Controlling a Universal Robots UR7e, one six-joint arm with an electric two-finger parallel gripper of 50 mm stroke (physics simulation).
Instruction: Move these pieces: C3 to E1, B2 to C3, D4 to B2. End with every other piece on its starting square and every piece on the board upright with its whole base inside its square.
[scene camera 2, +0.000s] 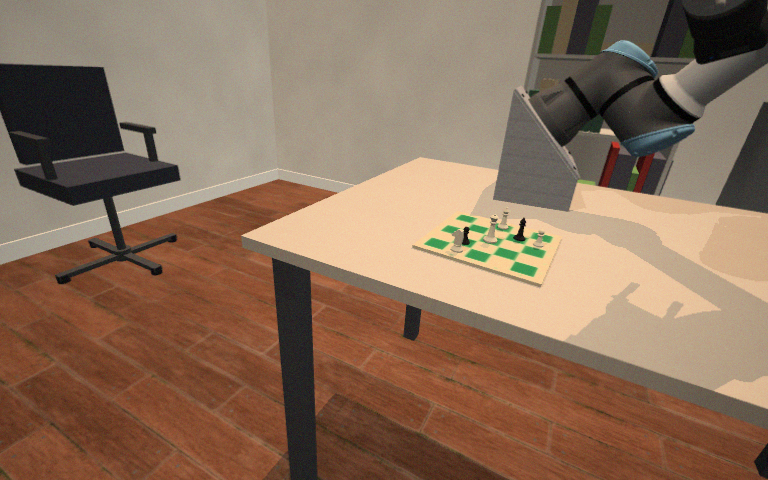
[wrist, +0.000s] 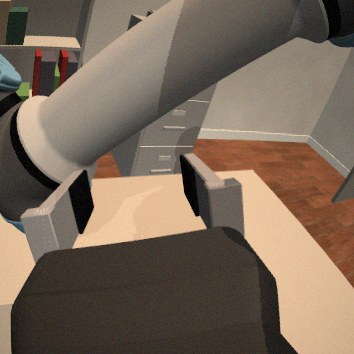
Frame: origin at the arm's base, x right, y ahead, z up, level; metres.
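Seen in the pictures: gripper, fingertip midpoint: (scene camera 2: 733, 49) (wrist: 135, 181); arm's base, link origin: (scene camera 2: 545, 122).
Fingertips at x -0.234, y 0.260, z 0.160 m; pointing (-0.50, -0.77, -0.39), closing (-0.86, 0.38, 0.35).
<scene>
Pixels of each thing's middle, then the offset from my fingertips to it. "*": a spot on its surface instead. Level surfaces: height alone.
- cream chessboard, surface spot: (scene camera 2: 549, 257) * dx +0.202, dy +0.179, dz -0.334 m
- white knight, body centre: (scene camera 2: 457, 239) dx +0.356, dy +0.222, dz -0.314 m
- small black piece, body centre: (scene camera 2: 465, 234) dx +0.347, dy +0.185, dz -0.318 m
- tall white piece with a crown, body centre: (scene camera 2: 492, 227) dx +0.304, dy +0.154, dz -0.308 m
- short white piece, body centre: (scene camera 2: 540, 237) dx +0.219, dy +0.134, dz -0.318 m
- table, surface height: dz -0.340 m
In scene camera 2, a green and cream chessboard (scene camera 2: 549, 257) lies on the table. Six pieces stand upright on it: a white knight (scene camera 2: 457, 241) near the front left, a small black piece (scene camera 2: 466, 236) close behind it, a tall white piece with a crown (scene camera 2: 491, 230) near the middle, another white piece (scene camera 2: 504, 219) at the back, a black piece (scene camera 2: 520, 230) right of the middle, and a short white piece (scene camera 2: 539, 239) at the right. Square names cannot be read. My gripper (wrist: 135, 181) is open and empty, above the table and away from the board; it does not show in scene camera 2.
The arm's grey mount (scene camera 2: 532, 158) stands behind the board on the table (scene camera 2: 339, 237) (wrist: 305, 290). The arm's links (scene camera 2: 628, 96) (wrist: 125, 75) rise to the right of the mount. A black chair (scene camera 2: 96, 175) stands at the left. A drawer cabinet (wrist: 172, 137) stands beyond the table edge.
</scene>
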